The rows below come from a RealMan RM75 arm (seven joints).
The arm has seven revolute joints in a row. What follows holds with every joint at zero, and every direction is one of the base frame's. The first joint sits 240.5 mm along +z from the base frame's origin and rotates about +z. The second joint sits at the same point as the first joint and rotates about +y. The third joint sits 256 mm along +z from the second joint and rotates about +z. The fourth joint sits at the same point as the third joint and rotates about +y. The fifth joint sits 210 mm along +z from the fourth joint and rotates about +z. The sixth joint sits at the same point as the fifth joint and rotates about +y. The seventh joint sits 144 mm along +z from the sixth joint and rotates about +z. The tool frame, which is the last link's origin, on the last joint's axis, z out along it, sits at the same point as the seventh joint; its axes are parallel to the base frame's.
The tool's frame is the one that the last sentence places.
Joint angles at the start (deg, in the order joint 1, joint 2, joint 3, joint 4, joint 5, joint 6, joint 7):
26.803, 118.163, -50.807, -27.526, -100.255, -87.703, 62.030
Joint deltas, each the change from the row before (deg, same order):
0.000, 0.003, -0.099, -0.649, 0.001, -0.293, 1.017
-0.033, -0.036, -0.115, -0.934, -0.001, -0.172, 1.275
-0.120, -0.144, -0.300, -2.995, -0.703, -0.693, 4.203
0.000, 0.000, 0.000, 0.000, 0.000, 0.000, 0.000
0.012, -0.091, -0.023, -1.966, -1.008, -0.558, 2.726
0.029, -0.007, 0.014, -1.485, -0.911, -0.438, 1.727
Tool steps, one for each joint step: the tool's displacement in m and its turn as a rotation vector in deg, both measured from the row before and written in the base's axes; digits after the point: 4 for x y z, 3 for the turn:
-0.0015, 0.0009, 0.0015, -0.347, 0.211, -0.159
-0.0013, 0.0016, 0.0025, -0.235, 0.062, -0.266
-0.0035, 0.0037, 0.0072, -1.273, -0.249, -0.840
0.0000, 0.0000, 0.0000, 0.000, 0.000, 0.000
-0.0021, 0.0020, 0.0043, -1.068, -0.525, -0.448
-0.0017, 0.0012, 0.0028, -0.732, -0.578, -0.079

